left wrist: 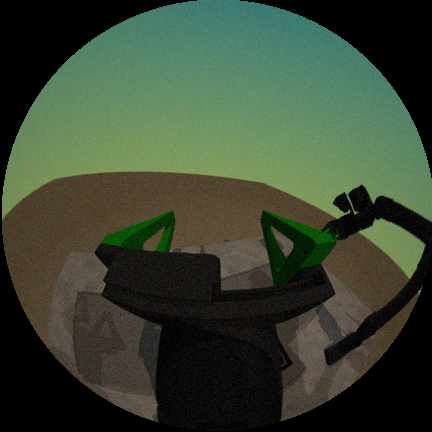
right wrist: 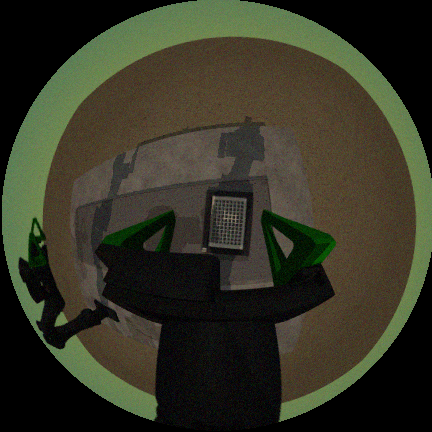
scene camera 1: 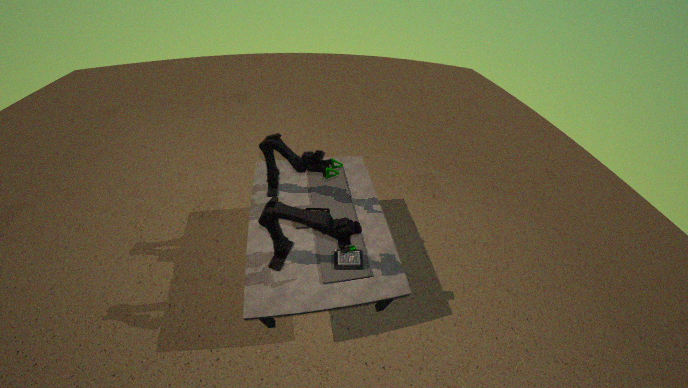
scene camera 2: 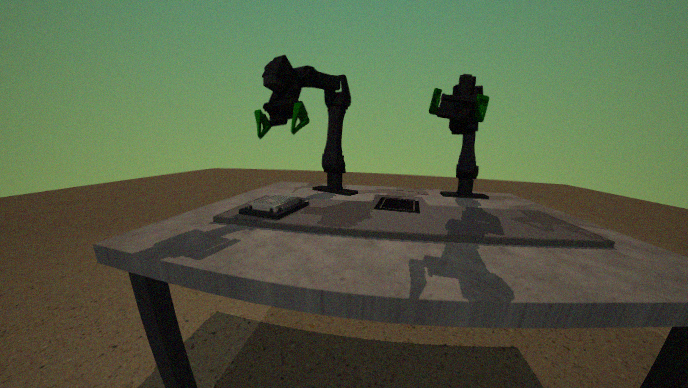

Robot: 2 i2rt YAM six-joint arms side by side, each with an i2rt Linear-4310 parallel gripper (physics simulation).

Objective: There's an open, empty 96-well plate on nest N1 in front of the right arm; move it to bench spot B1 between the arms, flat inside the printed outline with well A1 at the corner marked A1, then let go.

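Frame: origin at the left arm's base, x left, y back, z up, level; centimetres.
Seen in the pictures: left gripper, fingertip midpoint: (left wrist: 217, 214) (scene camera 1: 341, 169) (scene camera 2: 456, 93); right gripper, fingertip midpoint: (right wrist: 217, 214) (scene camera 1: 354, 241) (scene camera 2: 275, 135); left arm's base, origin of the base link: (right wrist: 105, 309) (scene camera 1: 273, 186) (scene camera 2: 464, 196); right arm's base, origin of the base link: (left wrist: 342, 347) (scene camera 1: 281, 254) (scene camera 2: 334, 191).
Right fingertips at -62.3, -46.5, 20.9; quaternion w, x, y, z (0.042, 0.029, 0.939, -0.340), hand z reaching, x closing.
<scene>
Offsets run from my right fingertips to a thing's top centre, as dx, dy, dz. "*": to the spot under its first point. Level surfaces: height alone.
The pale 96-well plate @[-0.5, +0.7, -17.0] (scene camera 1: 348, 258) (scene camera 2: 272, 203) (right wrist: 228, 222) lies flat on the dark nest N1 @[* -6.4, -0.7, -18.4] (right wrist: 250, 215). My right gripper (scene camera 2: 277, 135) (right wrist: 217, 214) is open and empty, pointing down, well above the plate. In the right wrist view the plate shows between the fingers, nearer the right one. Bench spot B1 @[* +31.9, +14.2, -19.4] (scene camera 2: 397, 205) is a dark patch with a light printed outline; the right arm partly hides it in scene camera 1. Its A1 mark is too small to read. My left gripper (scene camera 1: 335, 168) (scene camera 2: 458, 104) (left wrist: 217, 214) is open and empty, raised above the other end of the board.
A grey board @[dz -19.6] (scene camera 1: 332, 187) (scene camera 2: 545, 225) lies along the pale table @[dz -20.9] (scene camera 2: 350, 265) and bears the nest and B1. The right arm (scene camera 1: 300, 216) reaches over the table near B1. The left arm (scene camera 1: 271, 167) stands at the table's upper end in scene camera 1. Arm shadows cross the table.
</scene>
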